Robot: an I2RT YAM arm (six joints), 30 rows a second.
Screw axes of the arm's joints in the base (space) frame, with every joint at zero. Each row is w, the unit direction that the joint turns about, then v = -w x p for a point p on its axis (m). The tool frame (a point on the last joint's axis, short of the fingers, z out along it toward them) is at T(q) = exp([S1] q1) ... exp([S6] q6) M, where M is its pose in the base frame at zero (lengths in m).
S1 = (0, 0, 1, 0, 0, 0)
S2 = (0, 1, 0, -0.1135, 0, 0.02)
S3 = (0, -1, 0, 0.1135, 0, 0.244)
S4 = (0, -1, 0, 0.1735, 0, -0.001)
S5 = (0, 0, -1, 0, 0.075, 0)
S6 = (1, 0, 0, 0, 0.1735, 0)
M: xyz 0.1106 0 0.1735 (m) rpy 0 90 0 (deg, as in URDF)
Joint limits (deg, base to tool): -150..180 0..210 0..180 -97..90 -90..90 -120..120
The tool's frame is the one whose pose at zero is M.
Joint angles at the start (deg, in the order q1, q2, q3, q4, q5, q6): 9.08, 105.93, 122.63, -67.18, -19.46, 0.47
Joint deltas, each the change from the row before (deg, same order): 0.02, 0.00, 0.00, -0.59, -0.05, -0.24; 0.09, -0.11, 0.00, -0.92, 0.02, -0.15; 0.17, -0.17, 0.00, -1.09, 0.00, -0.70; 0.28, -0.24, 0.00, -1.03, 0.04, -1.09; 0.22, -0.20, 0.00, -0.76, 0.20, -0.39; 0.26, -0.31, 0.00, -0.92, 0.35, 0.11; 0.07, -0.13, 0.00, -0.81, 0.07, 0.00; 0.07, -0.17, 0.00, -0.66, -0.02, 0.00; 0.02, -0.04, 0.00, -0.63, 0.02, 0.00; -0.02, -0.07, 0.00, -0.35, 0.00, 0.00; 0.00, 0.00, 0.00, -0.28, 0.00, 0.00; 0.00, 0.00, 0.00, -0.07, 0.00, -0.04
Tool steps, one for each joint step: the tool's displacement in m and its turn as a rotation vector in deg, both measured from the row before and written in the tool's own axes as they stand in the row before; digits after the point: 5 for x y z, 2 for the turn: 0.00111, 0.00015, 0.00004, -0.06, 0.56, -0.06; 0.00176, 0.00084, -0.00067, -0.03, 0.79, 0.05; 0.00212, 0.00151, -0.00096, -0.11, 0.91, -0.52; 0.00206, 0.00236, -0.00126, -0.14, 0.82, -1.04; 0.00153, 0.00180, -0.00107, 0.05, 0.59, -0.37; 0.00190, 0.00224, -0.00182, 0.18, 0.65, 0.11; 0.00161, 0.00077, -0.00085, 0.01, 0.66, 0.17; 0.00138, 0.00092, -0.00114, -0.08, 0.48, 0.10; 0.00122, 0.00025, -0.00026, -0.01, 0.56, 0.17; 0.00073, 0.00008, -0.00056, 0.00, 0.26, 0.11; 0.00053, 0.00002, 0.00000, -0.01, 0.26, 0.09; 0.00013, 0.00000, 0.00000, 0.00, 0.07, -0.02
